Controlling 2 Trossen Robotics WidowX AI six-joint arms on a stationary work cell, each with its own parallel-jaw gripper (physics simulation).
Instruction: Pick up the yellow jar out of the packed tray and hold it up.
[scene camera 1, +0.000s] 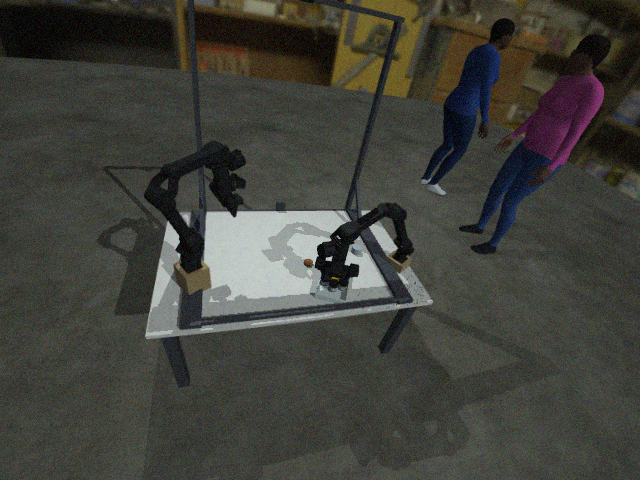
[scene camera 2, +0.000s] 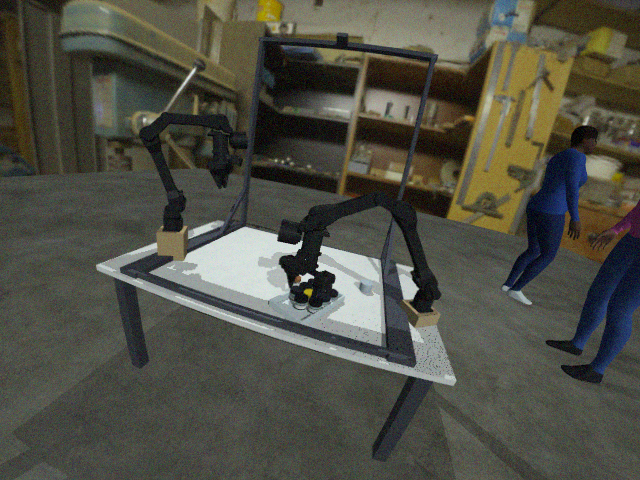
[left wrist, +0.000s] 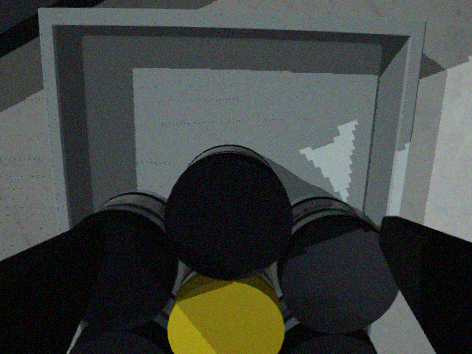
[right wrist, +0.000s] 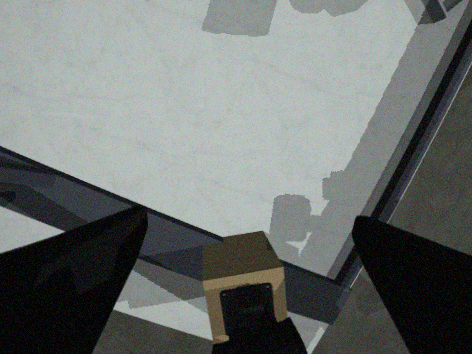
Scene:
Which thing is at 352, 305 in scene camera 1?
A dark frame bar.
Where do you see my right gripper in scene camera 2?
222, 188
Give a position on a dark frame bar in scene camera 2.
297, 328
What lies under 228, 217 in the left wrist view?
A black-lidded jar.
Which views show my right gripper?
Scene camera 1, scene camera 2 and the right wrist view only.

